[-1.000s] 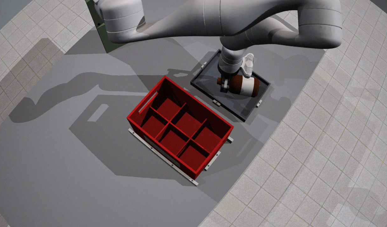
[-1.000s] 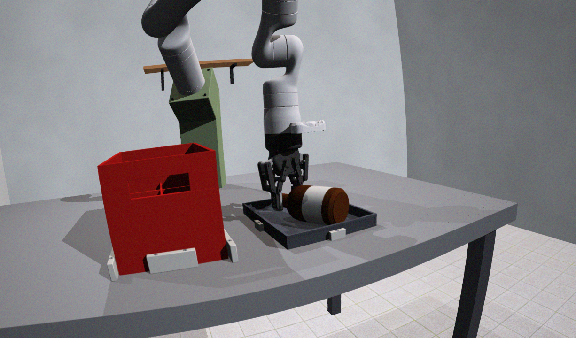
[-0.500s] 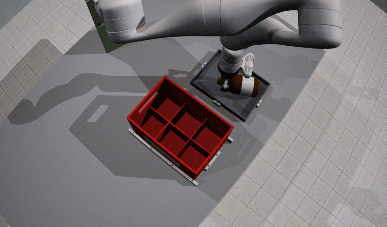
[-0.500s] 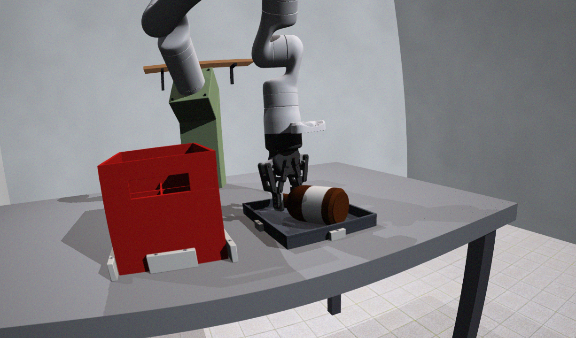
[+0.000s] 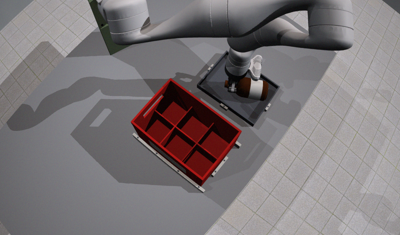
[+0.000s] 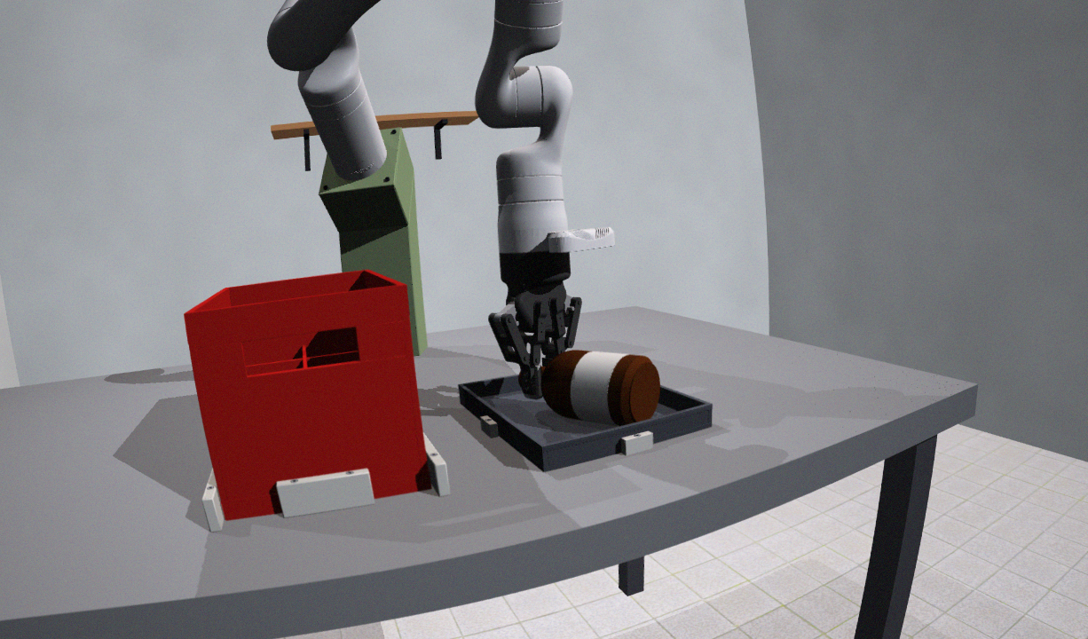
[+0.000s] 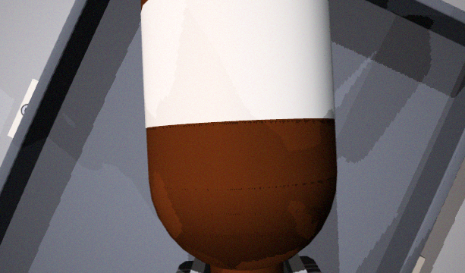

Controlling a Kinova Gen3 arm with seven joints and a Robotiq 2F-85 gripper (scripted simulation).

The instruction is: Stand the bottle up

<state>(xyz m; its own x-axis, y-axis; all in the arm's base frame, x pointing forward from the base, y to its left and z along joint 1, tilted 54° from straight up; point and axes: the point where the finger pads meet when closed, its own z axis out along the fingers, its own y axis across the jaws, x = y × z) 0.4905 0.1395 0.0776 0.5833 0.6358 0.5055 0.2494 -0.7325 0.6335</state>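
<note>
The tray lies 20 mm ahead of my hand, 20 mm to the left of it and 30 mm below it. Round my hand: red crate (20 mm behind, 260 mm to the right, 40 mm above); bottle (50 mm ahead, 20 mm to the left).
</note>
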